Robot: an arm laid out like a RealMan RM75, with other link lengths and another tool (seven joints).
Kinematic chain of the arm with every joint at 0, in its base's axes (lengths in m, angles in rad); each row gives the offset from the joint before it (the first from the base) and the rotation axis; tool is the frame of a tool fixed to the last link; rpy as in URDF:
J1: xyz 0 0 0.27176 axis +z
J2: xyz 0 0 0 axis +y
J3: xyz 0 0 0.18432 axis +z
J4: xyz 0 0 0 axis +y
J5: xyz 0 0 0.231 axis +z
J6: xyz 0 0 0 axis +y
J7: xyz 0 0 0.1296 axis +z
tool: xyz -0.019 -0.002 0.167 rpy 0 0.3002 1.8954
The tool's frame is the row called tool.
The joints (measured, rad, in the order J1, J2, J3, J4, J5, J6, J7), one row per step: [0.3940, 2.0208, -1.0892, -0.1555, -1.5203, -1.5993, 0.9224]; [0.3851, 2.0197, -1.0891, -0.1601, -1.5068, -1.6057, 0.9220]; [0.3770, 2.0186, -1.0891, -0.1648, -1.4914, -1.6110, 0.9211]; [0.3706, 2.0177, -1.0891, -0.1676, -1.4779, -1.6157, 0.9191]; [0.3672, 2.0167, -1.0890, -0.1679, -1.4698, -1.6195, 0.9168]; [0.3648, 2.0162, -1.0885, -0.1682, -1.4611, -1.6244, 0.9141]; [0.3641, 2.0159, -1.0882, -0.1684, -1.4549, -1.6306, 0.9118]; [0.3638, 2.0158, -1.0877, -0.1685, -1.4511, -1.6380, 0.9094]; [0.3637, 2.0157, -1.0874, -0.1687, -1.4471, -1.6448, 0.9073]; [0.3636, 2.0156, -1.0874, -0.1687, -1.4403, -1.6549, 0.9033]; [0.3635, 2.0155, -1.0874, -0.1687, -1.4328, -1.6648, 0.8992]
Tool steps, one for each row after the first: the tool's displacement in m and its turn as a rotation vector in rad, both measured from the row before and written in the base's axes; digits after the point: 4 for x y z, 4 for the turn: [0.0001, 0.0018, 0.0039, 0.0124, 0.0093, -0.0065]; [0.0001, 0.0024, 0.0041, 0.0145, 0.0089, -0.0064]; [0.0000, 0.0019, 0.0035, 0.0128, 0.0078, -0.0049]; [-0.0001, 0.0009, 0.0022, 0.0077, 0.0051, -0.0023]; [-0.0008, 0.0011, 0.0024, 0.0083, 0.0066, -0.0007]; [-0.0015, 0.0005, 0.0021, 0.0056, 0.0067, 0.0023]; [-0.0018, -0.0002, 0.0018, 0.0035, 0.0068, 0.0042]; [-0.0017, -0.0001, 0.0017, 0.0035, 0.0064, 0.0039]; [-0.0025, -0.0001, 0.0026, 0.0060, 0.0096, 0.0062]; [-0.0025, 0.0001, 0.0027, 0.0067, 0.0097, 0.0059]
